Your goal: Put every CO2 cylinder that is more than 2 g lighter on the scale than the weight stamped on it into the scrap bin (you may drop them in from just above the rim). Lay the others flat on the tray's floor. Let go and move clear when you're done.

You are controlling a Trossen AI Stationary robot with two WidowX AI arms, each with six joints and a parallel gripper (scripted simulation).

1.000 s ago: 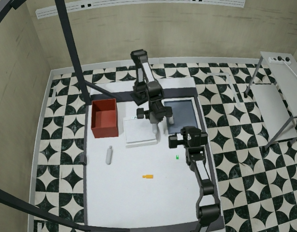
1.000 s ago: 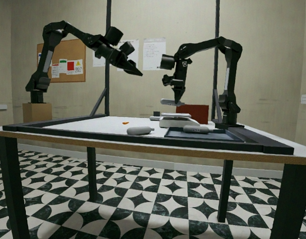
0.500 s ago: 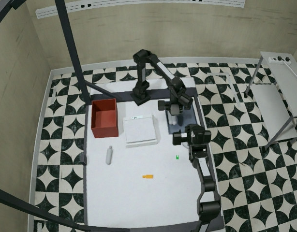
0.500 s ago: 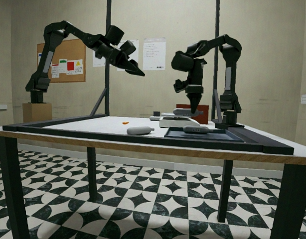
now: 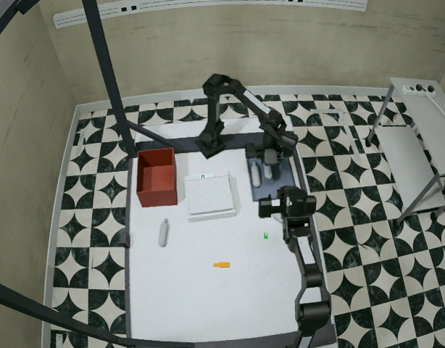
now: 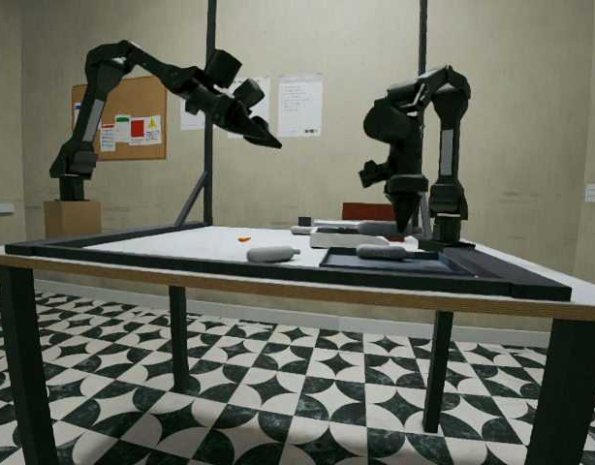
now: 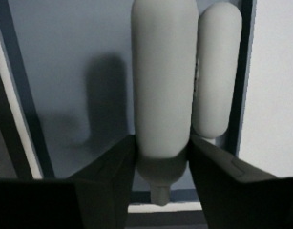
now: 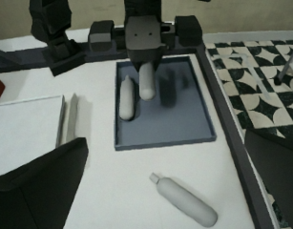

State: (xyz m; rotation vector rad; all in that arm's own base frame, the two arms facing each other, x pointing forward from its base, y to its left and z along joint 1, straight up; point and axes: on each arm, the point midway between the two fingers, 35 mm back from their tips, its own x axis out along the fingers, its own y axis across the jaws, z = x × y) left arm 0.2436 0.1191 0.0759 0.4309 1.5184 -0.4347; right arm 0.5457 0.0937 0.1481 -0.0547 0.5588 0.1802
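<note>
The blue-grey tray is 10 cm below my left hand, 2 cm to the right of it and 2 cm ahead of it. Round my left hand: green marker 28 cm to the right, 10 cm below, 9 cm behind; then scale 26 cm behind, 7 cm to the right, 7 cm below; then red scrap bin 45 cm behind, 7 cm below, 6 cm to the left.
</note>
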